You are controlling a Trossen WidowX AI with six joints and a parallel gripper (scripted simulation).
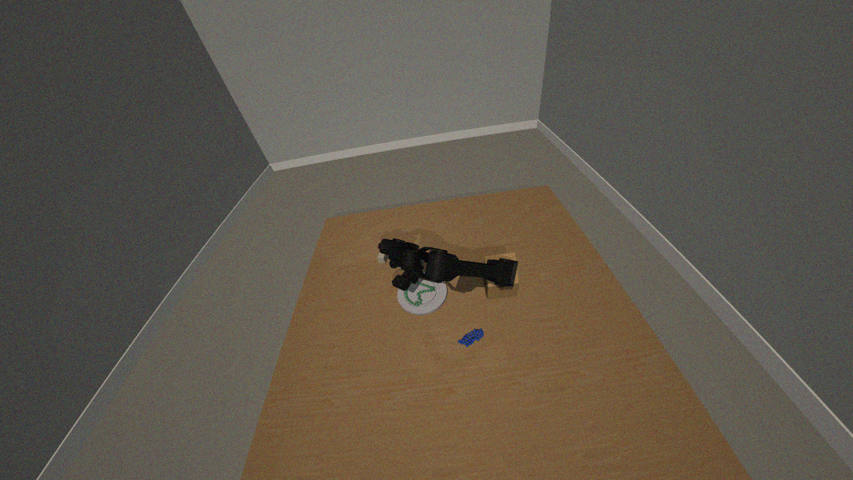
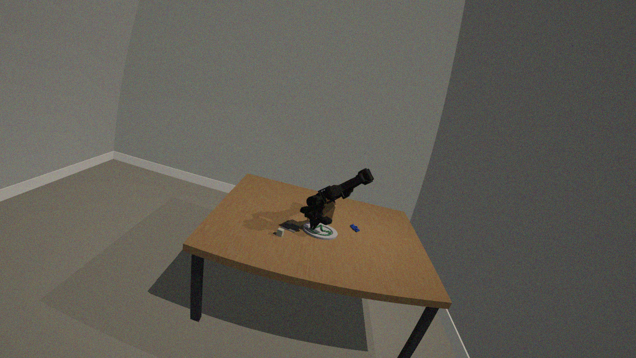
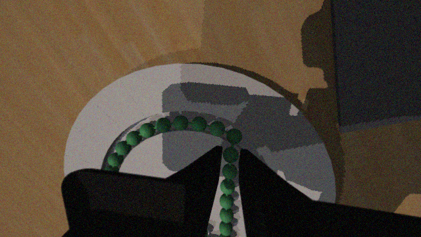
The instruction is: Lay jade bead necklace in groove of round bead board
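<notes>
My gripper tip is now 5 cm to the right of the round bead board, 3 cm past it and 1 cm above it. The rest, counted from my gripper tip: pale block: 16 cm to the right, 16 cm ahead; then flat grey plate: 12 cm to the right, 2 cm ahead, 1 cm below.
</notes>
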